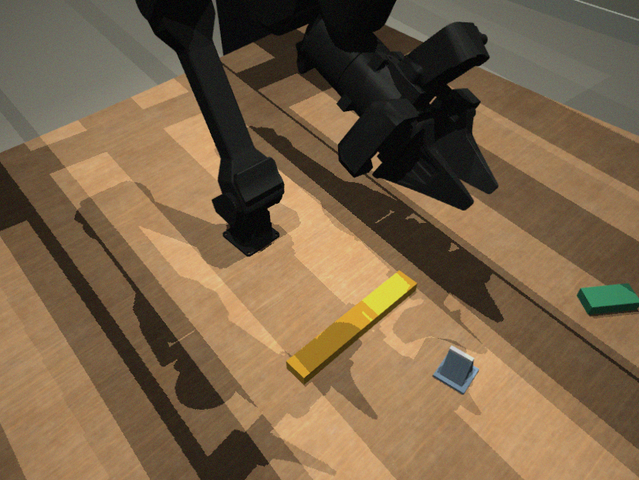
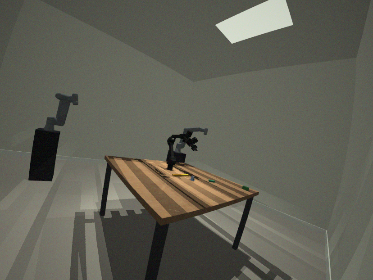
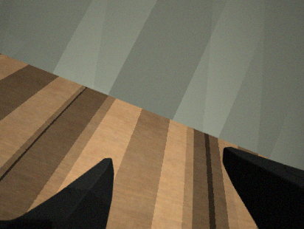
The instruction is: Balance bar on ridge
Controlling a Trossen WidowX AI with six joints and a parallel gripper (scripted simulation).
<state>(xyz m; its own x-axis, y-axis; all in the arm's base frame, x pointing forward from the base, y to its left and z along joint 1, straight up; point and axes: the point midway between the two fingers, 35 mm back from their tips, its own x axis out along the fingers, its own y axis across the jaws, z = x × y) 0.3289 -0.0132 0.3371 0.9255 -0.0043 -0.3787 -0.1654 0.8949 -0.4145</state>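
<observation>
Right now my gripper tip is 320 mm above the yellow bar and 130 mm past it.
</observation>
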